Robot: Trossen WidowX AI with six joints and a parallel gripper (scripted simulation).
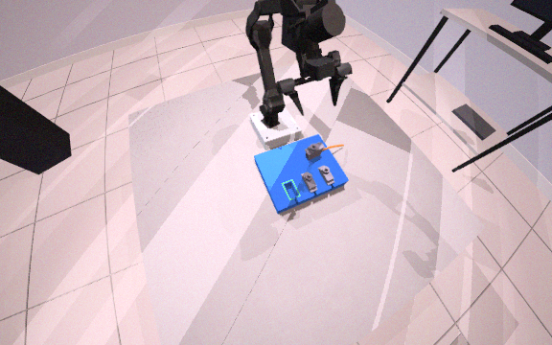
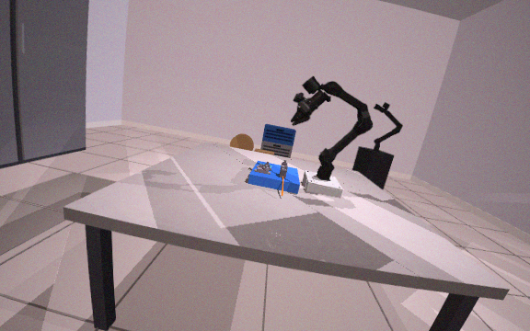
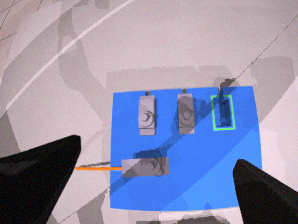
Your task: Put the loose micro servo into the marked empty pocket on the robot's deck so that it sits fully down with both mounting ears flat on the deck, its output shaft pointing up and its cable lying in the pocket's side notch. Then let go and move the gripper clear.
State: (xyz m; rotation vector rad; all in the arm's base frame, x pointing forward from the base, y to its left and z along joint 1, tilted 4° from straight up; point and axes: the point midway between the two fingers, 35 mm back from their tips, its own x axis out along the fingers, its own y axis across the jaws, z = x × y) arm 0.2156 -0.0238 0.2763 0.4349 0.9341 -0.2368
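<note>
Right now the blue deck is 280 mm below my gripper tip, 20 mm to the right of it and 20 mm behind it.
</note>
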